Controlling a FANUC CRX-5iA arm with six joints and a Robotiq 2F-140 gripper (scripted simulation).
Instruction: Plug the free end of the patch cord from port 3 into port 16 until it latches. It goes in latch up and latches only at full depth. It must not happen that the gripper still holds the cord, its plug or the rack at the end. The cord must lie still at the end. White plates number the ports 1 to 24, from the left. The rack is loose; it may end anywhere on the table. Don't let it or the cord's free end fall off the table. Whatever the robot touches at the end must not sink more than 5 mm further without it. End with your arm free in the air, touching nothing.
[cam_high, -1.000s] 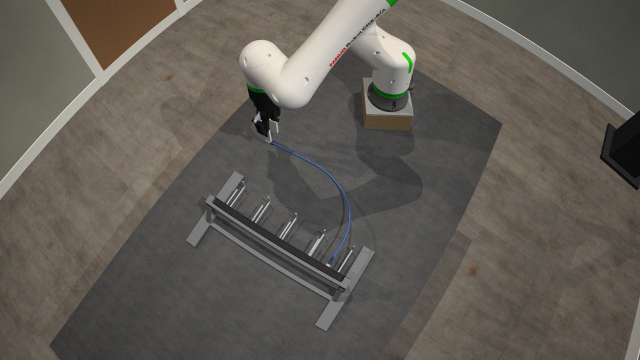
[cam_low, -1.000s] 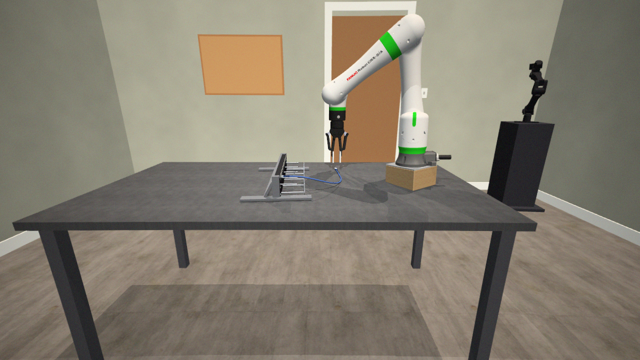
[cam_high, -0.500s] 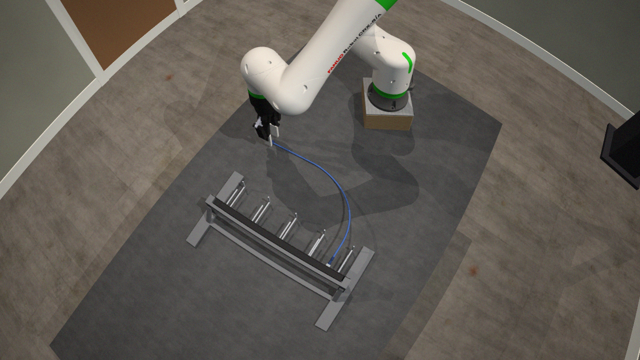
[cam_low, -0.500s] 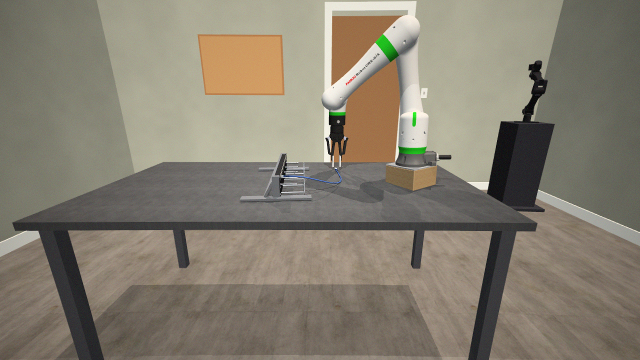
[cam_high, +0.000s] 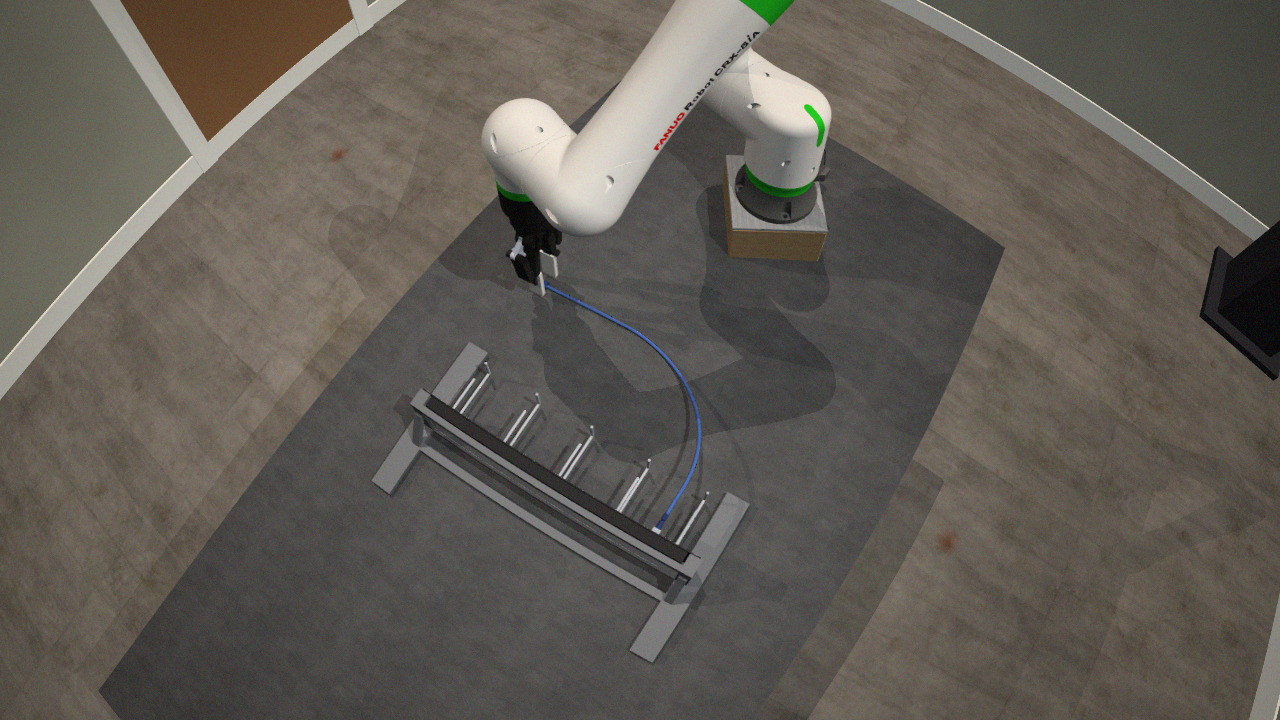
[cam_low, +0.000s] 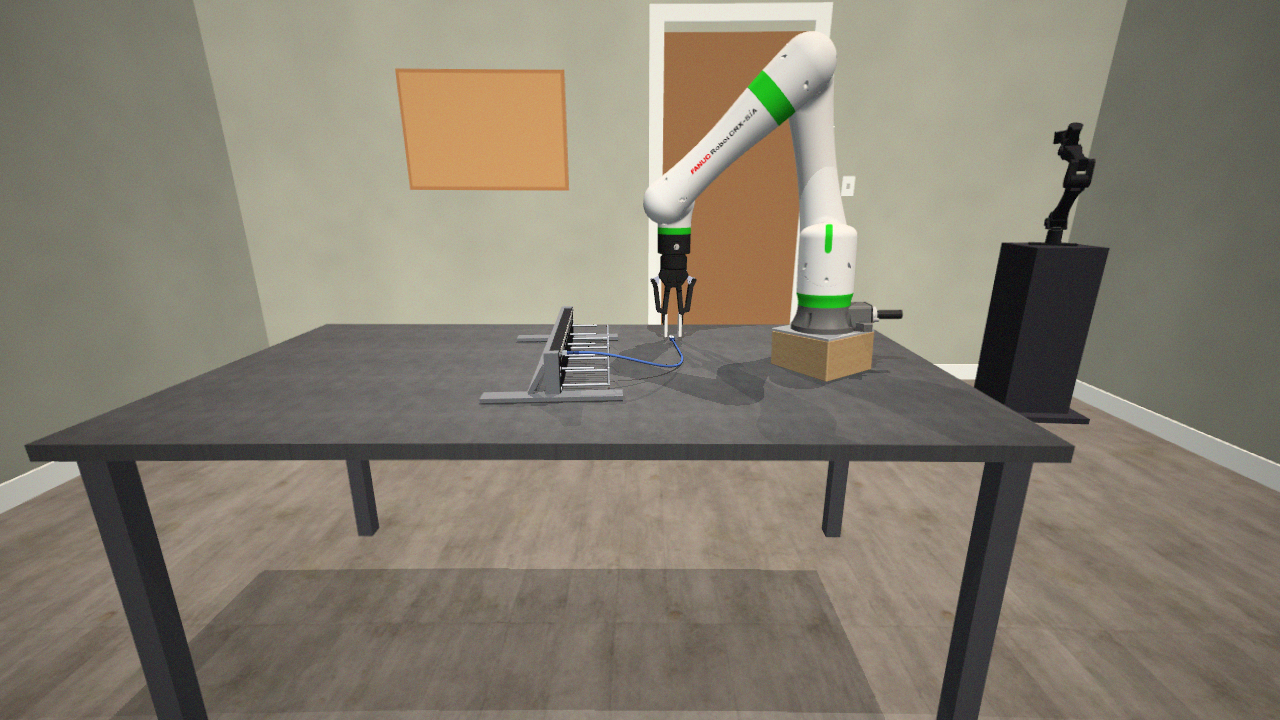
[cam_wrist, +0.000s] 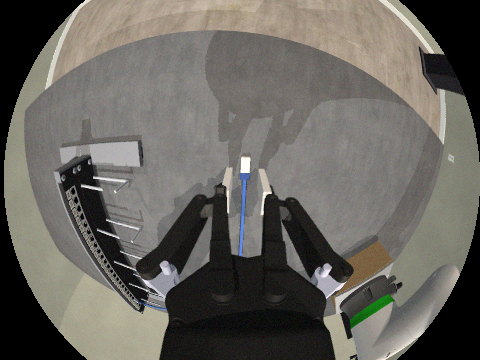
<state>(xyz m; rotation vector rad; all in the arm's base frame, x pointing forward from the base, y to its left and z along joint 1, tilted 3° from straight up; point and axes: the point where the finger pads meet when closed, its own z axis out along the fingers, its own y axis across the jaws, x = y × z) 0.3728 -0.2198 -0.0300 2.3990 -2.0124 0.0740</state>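
Now: the plug 4 cm below my hand and 1 cm to the right of it.
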